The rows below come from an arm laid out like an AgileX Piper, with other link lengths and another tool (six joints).
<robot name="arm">
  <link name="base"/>
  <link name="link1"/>
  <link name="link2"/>
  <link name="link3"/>
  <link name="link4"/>
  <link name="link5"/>
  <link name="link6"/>
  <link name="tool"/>
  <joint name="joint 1" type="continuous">
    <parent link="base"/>
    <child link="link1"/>
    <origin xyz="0 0 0.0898" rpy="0 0 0"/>
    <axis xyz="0 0 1"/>
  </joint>
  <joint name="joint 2" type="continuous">
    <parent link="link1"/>
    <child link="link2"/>
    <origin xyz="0 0 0" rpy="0 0 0"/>
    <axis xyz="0 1 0"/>
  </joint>
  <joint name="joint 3" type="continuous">
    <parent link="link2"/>
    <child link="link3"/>
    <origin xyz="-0.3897 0 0.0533" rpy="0 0 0"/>
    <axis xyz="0 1 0"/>
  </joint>
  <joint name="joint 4" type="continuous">
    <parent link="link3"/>
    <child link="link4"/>
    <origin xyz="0.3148 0 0.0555" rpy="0 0 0"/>
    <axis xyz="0.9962 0 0.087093"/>
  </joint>
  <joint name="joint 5" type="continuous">
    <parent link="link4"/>
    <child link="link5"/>
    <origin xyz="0 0 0" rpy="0 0 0"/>
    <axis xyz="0 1 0"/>
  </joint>
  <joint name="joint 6" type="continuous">
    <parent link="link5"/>
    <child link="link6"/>
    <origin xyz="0.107 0 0.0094" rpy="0 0 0"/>
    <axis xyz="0.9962 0 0.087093"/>
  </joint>
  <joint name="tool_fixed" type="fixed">
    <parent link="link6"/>
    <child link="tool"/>
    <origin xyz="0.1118 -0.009 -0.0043" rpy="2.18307 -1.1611 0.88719"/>
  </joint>
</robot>
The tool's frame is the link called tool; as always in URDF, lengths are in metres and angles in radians. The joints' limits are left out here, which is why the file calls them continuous.
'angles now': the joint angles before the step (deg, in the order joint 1, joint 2, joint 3, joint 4, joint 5, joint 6). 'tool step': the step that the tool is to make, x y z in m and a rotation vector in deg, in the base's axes. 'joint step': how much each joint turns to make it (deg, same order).
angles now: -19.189, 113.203, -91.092, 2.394, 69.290, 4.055
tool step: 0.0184, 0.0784, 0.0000, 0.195, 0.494, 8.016
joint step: 8.967, 0.005, -0.005, 0.000, 0.489, 0.972
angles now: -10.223, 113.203, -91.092, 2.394, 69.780, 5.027
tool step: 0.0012, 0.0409, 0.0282, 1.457, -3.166, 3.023
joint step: 3.755, -3.157, 0.009, 1.951, 0.215, 0.221
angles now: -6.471, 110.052, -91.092, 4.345, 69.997, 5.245
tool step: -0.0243, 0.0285, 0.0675, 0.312, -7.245, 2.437
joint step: 2.620, -9.109, 1.926, 0.977, -0.004, 0.003
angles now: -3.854, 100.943, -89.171, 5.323, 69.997, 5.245
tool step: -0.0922, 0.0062, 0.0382, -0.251, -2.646, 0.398
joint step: -0.003, -15.244, 12.334, 0.023, 0.288, -0.391
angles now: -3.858, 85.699, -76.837, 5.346, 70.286, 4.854
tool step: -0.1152, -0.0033, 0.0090, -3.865, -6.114, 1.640
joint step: 0.006, -20.202, 16.806, -2.846, -2.856, -1.824
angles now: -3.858, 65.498, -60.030, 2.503, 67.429, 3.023
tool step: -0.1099, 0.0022, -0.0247, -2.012, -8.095, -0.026
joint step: 0.003, -22.250, 16.067, -1.418, -2.026, -0.111
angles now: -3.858, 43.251, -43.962, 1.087, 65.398, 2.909
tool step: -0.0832, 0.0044, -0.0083, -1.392, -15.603, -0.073
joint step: -0.013, -24.100, 7.824, -0.335, 0.615, -0.014
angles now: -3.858, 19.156, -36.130, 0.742, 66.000, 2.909
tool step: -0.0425, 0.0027, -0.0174, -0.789, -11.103, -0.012
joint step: 0.012, -16.048, 4.286, -0.052, 0.631, 0.011
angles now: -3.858, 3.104, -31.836, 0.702, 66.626, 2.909
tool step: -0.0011, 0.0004, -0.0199, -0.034, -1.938, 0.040
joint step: 0.006, -4.034, 3.698, 0.097, -1.601, 0.005
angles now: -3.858, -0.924, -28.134, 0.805, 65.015, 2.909
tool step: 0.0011, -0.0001, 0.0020, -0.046, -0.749, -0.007
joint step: 0.005, -0.128, 0.011, -0.005, -0.634, 0.004
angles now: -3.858, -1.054, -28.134, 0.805, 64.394, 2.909
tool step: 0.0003, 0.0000, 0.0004, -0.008, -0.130, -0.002
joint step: -0.010, 0.002, 0.004, 0.009, -0.136, -0.009
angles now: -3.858, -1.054, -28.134, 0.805, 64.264, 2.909
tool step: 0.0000, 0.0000, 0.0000, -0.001, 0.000, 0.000
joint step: -0.001, 0.000, 0.000, 0.000, 0.000, -0.001
